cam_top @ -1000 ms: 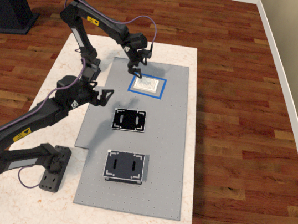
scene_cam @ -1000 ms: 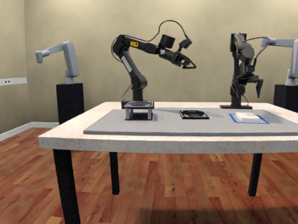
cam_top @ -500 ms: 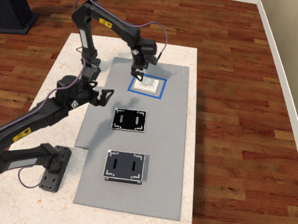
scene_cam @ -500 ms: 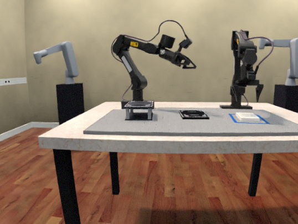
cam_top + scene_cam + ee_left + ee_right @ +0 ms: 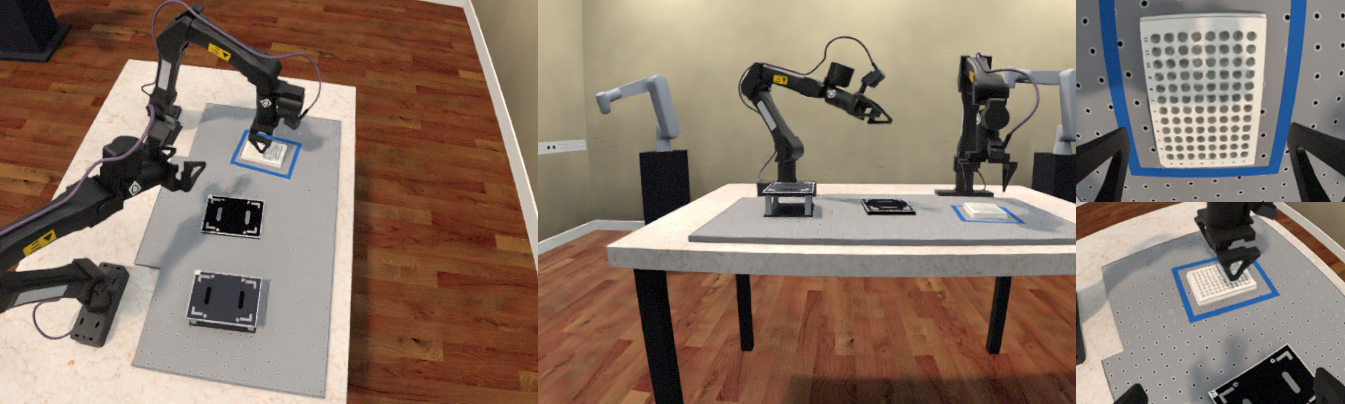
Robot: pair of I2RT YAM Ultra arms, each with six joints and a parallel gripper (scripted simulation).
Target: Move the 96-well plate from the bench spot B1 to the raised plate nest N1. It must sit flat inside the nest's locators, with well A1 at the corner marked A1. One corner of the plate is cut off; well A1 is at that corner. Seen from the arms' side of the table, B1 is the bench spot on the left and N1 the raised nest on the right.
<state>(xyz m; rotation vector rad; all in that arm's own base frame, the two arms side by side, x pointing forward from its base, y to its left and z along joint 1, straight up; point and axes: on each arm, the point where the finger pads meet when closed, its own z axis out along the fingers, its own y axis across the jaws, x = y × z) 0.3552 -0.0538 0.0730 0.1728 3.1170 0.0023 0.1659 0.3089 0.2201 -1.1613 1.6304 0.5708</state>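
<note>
Now: left hand 6 cm above the white 96-well plate. From my left hand the other things lie so: A1 mark (44 cm to the right, 12 cm behind).
</note>
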